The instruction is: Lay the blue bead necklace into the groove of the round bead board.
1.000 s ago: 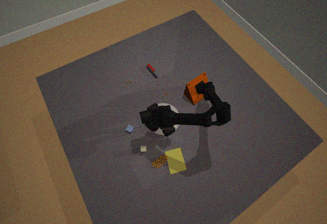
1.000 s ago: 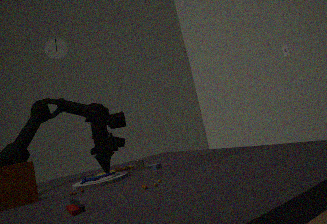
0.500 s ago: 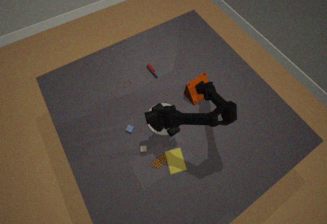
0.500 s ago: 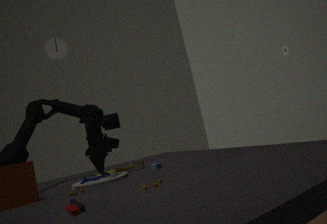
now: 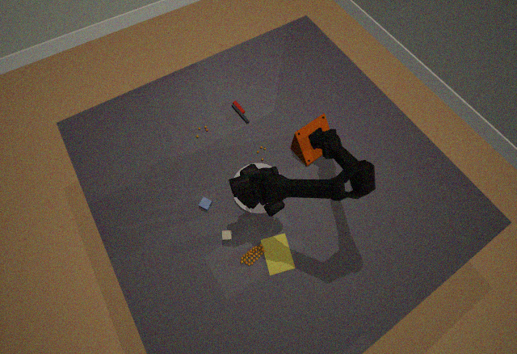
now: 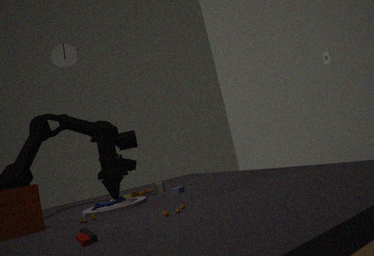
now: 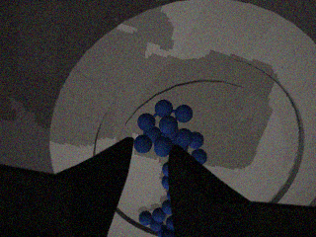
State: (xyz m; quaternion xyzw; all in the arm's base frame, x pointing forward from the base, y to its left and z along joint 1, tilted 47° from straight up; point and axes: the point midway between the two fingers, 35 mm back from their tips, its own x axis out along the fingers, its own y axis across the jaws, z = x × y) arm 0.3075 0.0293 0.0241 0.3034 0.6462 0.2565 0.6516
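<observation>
Right now the round white bead board is 40 mm to the right of my gripper tip, 20 mm behind it and 10 mm below it. The rest, counted from my gripper tip: cream cube: 180 mm ahead, 40 mm to the left; yellow sheet: 190 mm to the left, 80 mm ahead, 20 mm below; light blue cube: 170 mm ahead, 100 mm to the right, 10 mm below.
</observation>
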